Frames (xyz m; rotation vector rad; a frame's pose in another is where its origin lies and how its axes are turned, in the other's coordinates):
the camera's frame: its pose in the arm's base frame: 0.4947 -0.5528 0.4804 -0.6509 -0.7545 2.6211
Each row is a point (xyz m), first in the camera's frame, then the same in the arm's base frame.
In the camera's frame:
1: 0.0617 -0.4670 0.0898
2: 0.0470 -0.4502 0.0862
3: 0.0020 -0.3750 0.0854
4: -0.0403 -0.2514 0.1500
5: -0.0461 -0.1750 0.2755
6: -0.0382 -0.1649 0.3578
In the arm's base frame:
1: 0.4849 -0.1883 0.7918
2: 0.4959 -0.2066 0.7845
3: 0.5199 -0.2860 0.7563
4: 0.4992 -0.4301 0.7492
5: 0.4256 -0.5457 0.8026
6: 0.3750 -0.5843 0.8564

